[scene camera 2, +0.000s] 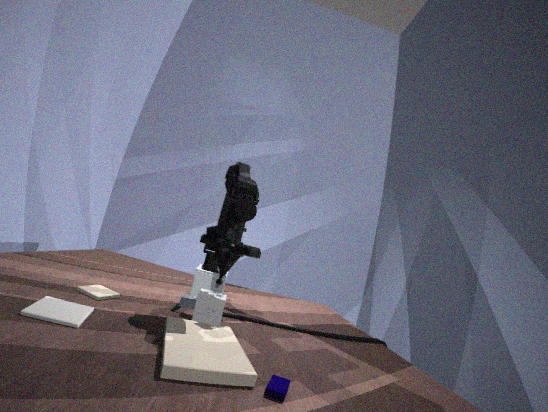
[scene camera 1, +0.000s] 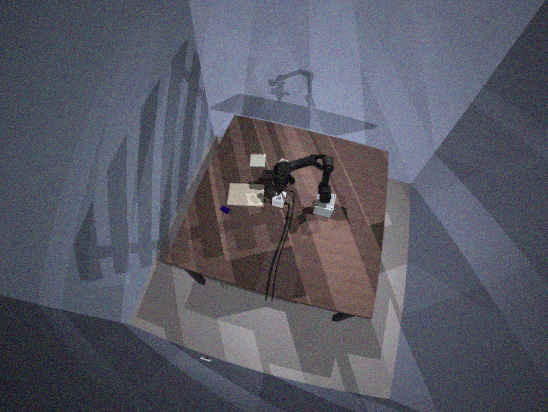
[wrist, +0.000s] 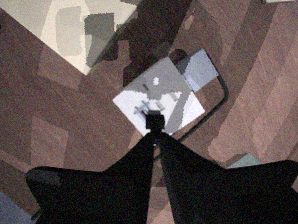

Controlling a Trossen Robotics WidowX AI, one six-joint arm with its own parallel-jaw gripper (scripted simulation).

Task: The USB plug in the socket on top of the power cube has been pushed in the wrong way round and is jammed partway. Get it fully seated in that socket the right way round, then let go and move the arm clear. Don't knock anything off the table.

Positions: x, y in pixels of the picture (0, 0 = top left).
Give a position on a large beige pad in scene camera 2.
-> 193, 351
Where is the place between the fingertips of the gripper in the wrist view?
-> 156, 137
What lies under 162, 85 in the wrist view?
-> A white power cube.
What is the gripper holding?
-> A dark usb plug.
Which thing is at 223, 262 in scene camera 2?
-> The gripper.
